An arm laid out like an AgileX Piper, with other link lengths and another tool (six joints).
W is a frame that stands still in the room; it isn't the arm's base.
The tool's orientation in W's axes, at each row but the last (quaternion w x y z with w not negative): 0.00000, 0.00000, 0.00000, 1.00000; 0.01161, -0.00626, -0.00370, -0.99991; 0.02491, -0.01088, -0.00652, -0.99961; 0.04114, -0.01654, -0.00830, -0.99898
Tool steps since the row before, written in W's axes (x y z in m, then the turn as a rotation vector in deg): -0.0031, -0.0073, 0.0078, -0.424, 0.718, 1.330; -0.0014, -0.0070, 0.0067, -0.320, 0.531, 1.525; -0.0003, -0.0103, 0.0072, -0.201, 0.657, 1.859; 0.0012, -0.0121, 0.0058, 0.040, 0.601, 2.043
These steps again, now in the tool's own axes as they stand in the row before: 0.0031, 0.0073, 0.0078, 0.424, -0.718, 1.330; 0.0016, 0.0070, 0.0066, 0.327, -0.527, 1.525; 0.0010, 0.0104, 0.0071, 0.209, -0.643, 1.863; 0.0000, 0.0122, 0.0056, -0.020, -0.564, 2.054
